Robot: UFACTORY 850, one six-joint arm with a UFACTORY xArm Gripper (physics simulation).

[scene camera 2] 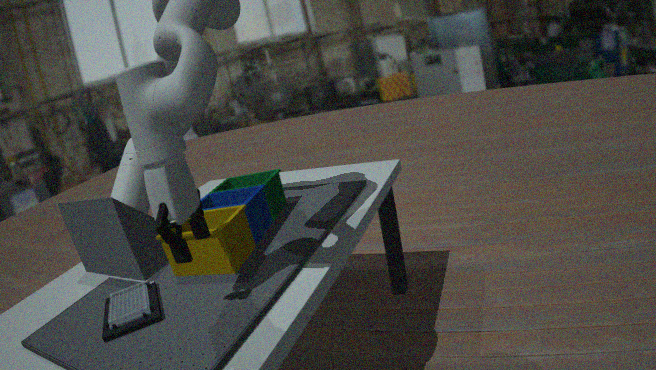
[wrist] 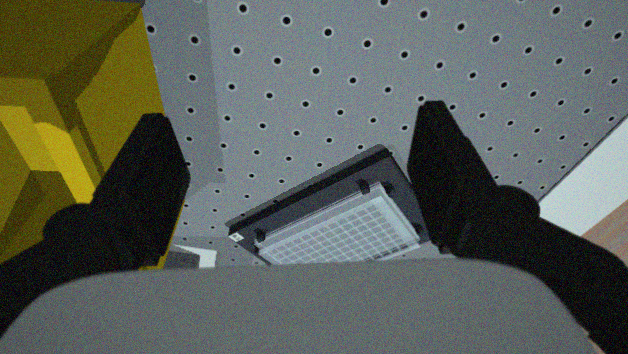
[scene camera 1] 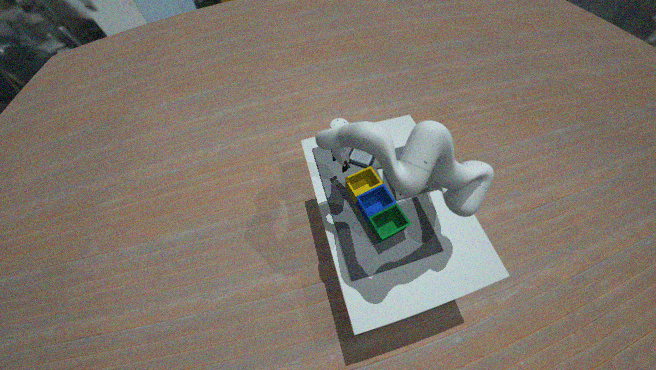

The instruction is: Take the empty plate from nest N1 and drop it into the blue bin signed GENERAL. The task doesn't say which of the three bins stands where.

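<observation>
The clear gridded plate sits in the dark nest on the grey board. My gripper is open and empty, above the board and apart from the plate. In the wrist view the plate shows low between the fingers, turned at an angle to them; its near part is hidden by the gripper body, and the right finger overlaps the nest's edge. The blue bin stands between the yellow and green bins. No sign is readable.
The yellow bin stands nearest the nest, close beside my left finger in the wrist view. The green bin is at the row's far end. A grey upright panel stands behind the nest.
</observation>
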